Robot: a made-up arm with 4 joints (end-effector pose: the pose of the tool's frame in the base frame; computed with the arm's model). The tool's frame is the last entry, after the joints.
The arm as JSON. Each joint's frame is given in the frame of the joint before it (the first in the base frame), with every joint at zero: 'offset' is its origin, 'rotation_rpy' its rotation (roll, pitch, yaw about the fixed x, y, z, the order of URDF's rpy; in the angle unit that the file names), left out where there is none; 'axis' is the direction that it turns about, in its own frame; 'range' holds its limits. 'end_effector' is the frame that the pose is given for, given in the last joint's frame.
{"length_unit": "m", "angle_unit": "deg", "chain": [
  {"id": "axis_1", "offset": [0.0, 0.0, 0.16], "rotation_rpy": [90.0, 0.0, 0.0], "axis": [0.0, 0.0, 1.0], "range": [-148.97, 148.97]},
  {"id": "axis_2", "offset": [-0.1, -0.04, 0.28], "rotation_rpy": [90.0, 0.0, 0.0], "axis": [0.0, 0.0, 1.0], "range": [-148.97, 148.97]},
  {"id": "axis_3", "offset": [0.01, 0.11, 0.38], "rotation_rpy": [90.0, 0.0, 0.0], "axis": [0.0, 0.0, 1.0], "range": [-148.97, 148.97]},
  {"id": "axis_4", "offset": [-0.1, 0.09, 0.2], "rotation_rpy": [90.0, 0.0, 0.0], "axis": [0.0, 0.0, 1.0], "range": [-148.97, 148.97]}
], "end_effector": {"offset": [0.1, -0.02, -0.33]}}
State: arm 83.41 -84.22 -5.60 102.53
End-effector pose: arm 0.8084 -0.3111 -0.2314 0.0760 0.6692 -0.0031 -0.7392
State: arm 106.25 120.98 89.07 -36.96
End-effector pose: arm 0.3445 0.0648 0.3887 0.4987 0.8413 0.2036 -0.0444
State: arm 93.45 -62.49 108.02 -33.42
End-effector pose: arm 0.2810 -0.6094 -0.1157 0.7845 -0.5193 -0.0427 -0.3364
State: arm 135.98 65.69 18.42 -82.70
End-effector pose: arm 0.6913 -0.0804 0.5831 0.2475 0.8717 -0.1899 -0.3779
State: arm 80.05 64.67 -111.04 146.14
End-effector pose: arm 0.4655 -0.6297 0.3272 0.4693 -0.8461 -0.1082 -0.2282
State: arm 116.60 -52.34 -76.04 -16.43
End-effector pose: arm 0.4208 0.0747 0.5050 0.0387 0.0238 0.9047 -0.4236
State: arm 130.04 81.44 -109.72 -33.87
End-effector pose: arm 0.2467 -0.6876 0.3401 0.5482 -0.3015 0.5951 0.5043
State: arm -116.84 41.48 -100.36 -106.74
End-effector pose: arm -0.5442 -0.5779 0.1698 0.6429 -0.3078 -0.1894 -0.6754
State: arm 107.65 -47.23 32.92 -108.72
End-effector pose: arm 0.7597 -0.5321 0.0496 0.5342 0.2322 -0.6305 -0.5131
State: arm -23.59 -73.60 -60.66 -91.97
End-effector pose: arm -0.2953 0.0202 -0.5113 0.8470 0.4622 0.1121 -0.2373
